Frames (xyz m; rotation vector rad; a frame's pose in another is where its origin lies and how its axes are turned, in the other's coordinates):
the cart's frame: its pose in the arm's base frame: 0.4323 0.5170 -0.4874 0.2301 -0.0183 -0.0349
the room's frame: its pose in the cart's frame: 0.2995 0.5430 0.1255 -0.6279 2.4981 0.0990
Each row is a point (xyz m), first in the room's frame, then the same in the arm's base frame.
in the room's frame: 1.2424 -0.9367 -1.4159
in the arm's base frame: -0.5143 -0.6686 -0.0559
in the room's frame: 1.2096 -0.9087 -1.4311
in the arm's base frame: -0.5100 -0.6408 -0.0198
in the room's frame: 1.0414 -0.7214 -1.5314
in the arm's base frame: -0.5185 -0.4671 0.1880
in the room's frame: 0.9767 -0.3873 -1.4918
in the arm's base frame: -0.5922 -0.1372 0.2437
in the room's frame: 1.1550 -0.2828 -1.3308
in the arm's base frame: -0.6834 -0.0301 0.0227
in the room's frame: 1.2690 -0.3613 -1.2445
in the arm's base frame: -0.6887 -0.0977 -0.1256
